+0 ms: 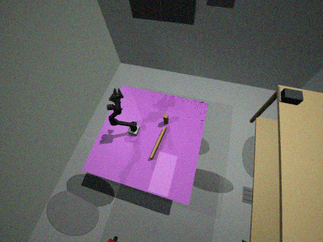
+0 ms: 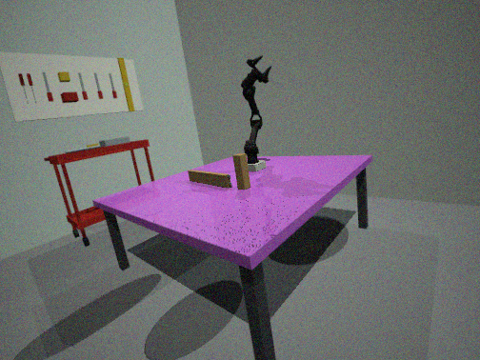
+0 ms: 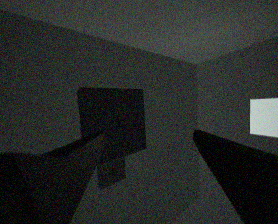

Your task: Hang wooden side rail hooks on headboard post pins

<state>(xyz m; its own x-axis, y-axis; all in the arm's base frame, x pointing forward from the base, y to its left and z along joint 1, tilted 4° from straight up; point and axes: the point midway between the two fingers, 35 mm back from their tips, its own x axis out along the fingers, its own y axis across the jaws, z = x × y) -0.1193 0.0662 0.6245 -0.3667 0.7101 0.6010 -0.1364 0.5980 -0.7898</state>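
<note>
Now: the wooden headboard post 45 cm ahead of my gripper tip, 14 cm to the left of it and 61 cm below it.
</note>
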